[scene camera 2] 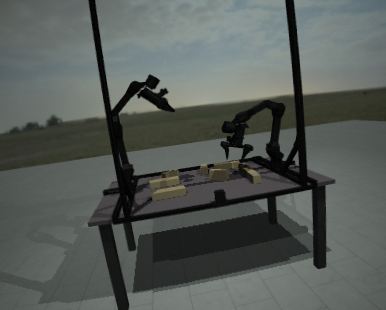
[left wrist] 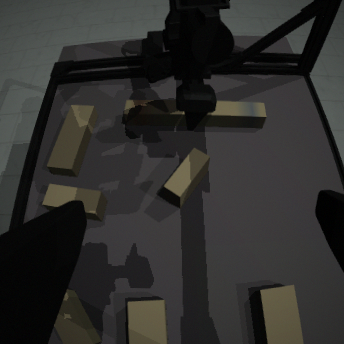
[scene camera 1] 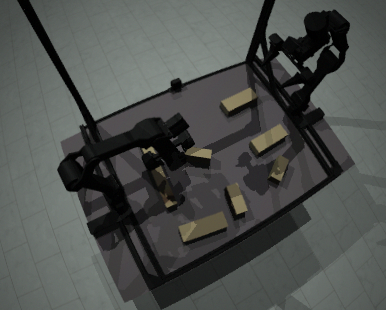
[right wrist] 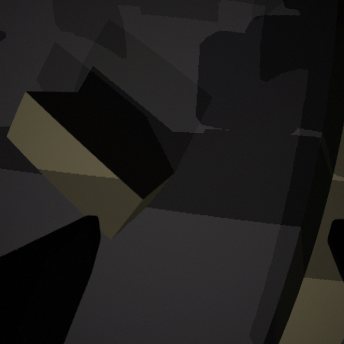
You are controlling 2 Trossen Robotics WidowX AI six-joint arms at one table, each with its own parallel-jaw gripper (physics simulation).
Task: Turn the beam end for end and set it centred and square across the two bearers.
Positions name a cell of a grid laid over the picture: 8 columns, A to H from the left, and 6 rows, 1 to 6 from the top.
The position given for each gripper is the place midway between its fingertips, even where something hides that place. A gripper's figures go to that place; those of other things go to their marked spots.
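The left gripper (scene camera 1: F2) sits 0.77 m from the lens, while the right gripper (scene camera 1: D4) is 0.94 m from the lens.
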